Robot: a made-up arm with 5 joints.
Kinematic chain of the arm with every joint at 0, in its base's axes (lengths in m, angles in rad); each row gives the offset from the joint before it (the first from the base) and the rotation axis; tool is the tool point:
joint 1: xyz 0 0 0.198 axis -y
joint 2: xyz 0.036 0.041 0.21 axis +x
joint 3: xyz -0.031 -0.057 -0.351 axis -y
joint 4: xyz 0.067 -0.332 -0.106 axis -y
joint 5: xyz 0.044 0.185 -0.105 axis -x
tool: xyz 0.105 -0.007 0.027
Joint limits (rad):
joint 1: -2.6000..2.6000
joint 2: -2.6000..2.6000
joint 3: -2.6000..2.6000
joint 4: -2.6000..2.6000
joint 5: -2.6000..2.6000
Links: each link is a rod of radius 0.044 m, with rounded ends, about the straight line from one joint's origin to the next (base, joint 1, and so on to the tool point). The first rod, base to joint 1, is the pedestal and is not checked.
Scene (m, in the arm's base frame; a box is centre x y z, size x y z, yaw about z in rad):
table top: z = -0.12
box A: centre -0.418 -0.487 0 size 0.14 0.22 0.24 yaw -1.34
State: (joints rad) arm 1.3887 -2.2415 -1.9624 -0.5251 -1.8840
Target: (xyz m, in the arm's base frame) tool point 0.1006 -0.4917 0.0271
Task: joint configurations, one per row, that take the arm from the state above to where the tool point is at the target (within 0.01 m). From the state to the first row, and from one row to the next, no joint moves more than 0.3 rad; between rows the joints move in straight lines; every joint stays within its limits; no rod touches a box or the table.
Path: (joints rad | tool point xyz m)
1: 1.1112 -2.1054 -1.7576 -0.5345 -1.8373 | -0.6935 -0.2132 0.2074
2: 0.8337 -1.9694 -1.5527 -0.5438 -1.7906 | -0.6381 -0.3215 0.4040
3: 0.5563 -1.8333 -1.3479 -0.5532 -1.7439 | -0.5079 -0.4238 0.5562
4: 0.2788 -1.6973 -1.1430 -0.5626 -1.6972 | -0.3313 -0.5134 0.6360
5: 0.0013 -1.5612 -0.9382 -0.5719 -1.6505 | -0.1463 -0.5845 0.6322
6: -0.2762 -1.4251 -0.7333 -0.5813 -1.6038 | 0.0096 -0.6330 0.5532
7: -0.0088 -1.3164 -0.8852 -0.4203 -1.6027 | -0.1021 -0.6397 0.4703
8: 0.2586 -1.2076 -1.0370 -0.2593 -1.6016 | -0.1674 -0.6361 0.3601
9: 0.5260 -1.0989 -1.1889 -0.0983 -1.6005 | -0.1822 -0.6226 0.2430
10: 0.7934 -0.9901 -1.3407 0.0627 -1.5994 | -0.1502 -0.6003 0.1383
11: 1.0608 -0.8814 -1.4926 0.2237 -1.5983 | -0.0821 -0.5702 0.0620
12: 1.3282 -0.7726 -1.6444 0.3847 -1.5972 | 0.0072 -0.5336 0.0238
13: 1.5956 -0.6639 -1.7963 0.5457 -1.5962 | 0.1006 -0.4917 0.0271

